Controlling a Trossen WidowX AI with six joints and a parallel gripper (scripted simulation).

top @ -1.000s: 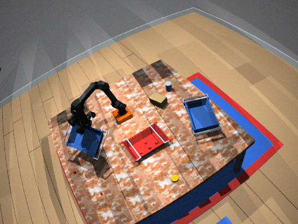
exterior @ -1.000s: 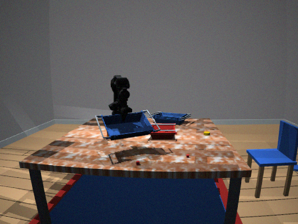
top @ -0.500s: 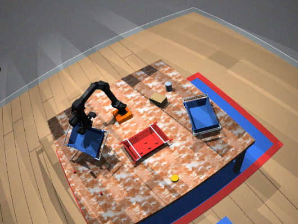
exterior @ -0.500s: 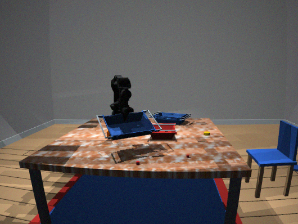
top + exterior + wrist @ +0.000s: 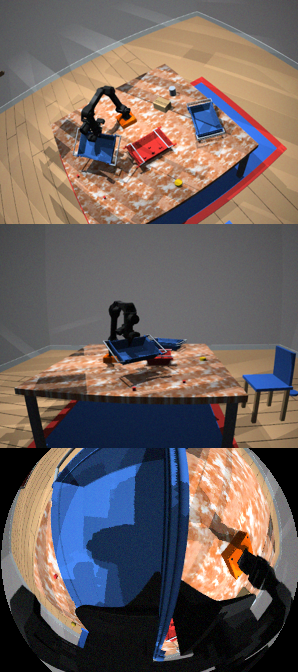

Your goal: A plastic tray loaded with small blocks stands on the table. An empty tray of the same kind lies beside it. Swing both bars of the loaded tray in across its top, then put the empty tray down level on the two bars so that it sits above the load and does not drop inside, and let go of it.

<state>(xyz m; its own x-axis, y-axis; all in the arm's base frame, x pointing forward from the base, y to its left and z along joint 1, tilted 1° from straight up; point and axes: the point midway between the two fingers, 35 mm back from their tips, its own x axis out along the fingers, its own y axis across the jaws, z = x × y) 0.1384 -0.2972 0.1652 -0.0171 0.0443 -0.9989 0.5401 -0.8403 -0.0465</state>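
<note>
My gripper tip is now 7 cm to the left of the blue tray, 5 cm short of it and 1 cm above it. The rest, counted from my gripper tip: tan box (58 cm to the left, 15 cm below, 3 cm behind); then grey cylinder (74 cm to the left, 14 cm below, 8 cm behind); then yellow disc (57 cm ahead, 18 cm to the left, 17 cm below).
</note>
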